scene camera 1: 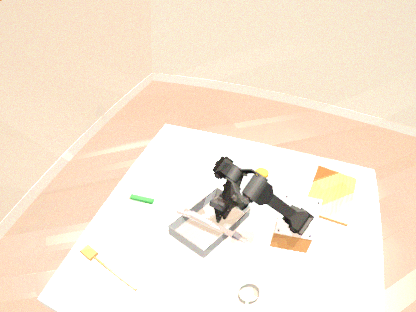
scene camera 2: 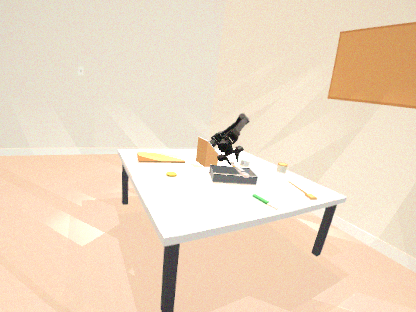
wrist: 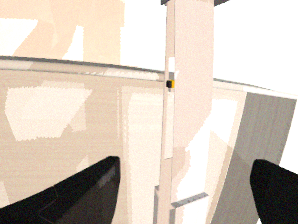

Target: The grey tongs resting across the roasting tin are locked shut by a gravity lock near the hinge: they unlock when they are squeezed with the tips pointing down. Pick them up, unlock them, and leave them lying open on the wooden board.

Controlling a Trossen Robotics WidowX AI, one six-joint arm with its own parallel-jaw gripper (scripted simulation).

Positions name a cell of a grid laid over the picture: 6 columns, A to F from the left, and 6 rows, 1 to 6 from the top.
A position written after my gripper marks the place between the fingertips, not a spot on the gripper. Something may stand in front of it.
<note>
I see my gripper (scene camera 1: D5), a grey roasting tin (scene camera 2: D4) and a wooden board (scene camera 1: E4).
My gripper also shows in the wrist view (wrist: D5). The grey roasting tin shows as well in the wrist view (wrist: B4).
</note>
